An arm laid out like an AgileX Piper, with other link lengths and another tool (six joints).
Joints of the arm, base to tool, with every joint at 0 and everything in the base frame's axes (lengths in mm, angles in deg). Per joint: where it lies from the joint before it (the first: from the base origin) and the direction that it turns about. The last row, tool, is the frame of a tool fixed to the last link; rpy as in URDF.
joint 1: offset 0 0 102.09 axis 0 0 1
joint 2: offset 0 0 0 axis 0 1 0
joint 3: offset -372.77 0 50.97 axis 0 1 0
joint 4: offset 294.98 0 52.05 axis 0.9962 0 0.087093
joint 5: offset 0 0 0 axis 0 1 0
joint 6: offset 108.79 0 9.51 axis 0.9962 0 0.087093
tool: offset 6.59 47 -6.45 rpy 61.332 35.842 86.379
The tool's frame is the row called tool.
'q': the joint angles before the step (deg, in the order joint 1, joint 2, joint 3, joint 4, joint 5, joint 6). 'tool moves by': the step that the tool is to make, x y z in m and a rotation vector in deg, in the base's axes. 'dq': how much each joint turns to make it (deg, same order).
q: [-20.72 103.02 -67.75 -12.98 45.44 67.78]
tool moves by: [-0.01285 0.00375 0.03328 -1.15 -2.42 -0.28]
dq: [-0.05 -4.37 0.00 -0.01 1.72 -0.11]
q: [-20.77 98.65 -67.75 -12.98 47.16 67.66]
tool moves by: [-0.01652 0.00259 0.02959 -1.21 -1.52 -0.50]
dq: [-0.28 -4.20 0.05 -0.37 2.34 -0.12]
